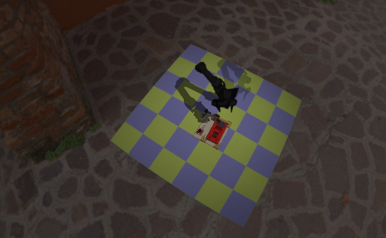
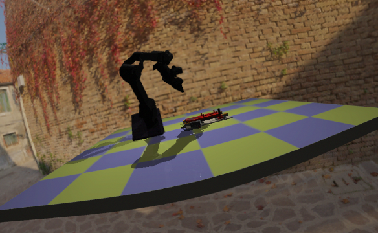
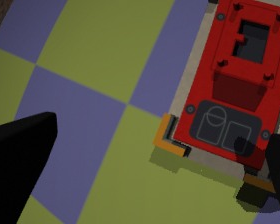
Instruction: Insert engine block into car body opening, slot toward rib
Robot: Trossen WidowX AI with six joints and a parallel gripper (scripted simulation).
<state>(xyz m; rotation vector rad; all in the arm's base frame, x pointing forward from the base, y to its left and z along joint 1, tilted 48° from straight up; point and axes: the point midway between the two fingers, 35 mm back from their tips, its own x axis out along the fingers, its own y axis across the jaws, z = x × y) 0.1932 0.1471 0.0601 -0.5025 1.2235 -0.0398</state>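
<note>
Now: gripper tip 18 cm to the left of the grey ribbed engine block, 18 cm above it and 2 cm short of it. The rest, counted from my gripper tip: beige base plate: 19 cm below, 11 cm ahead, 3 cm to the right.
</note>
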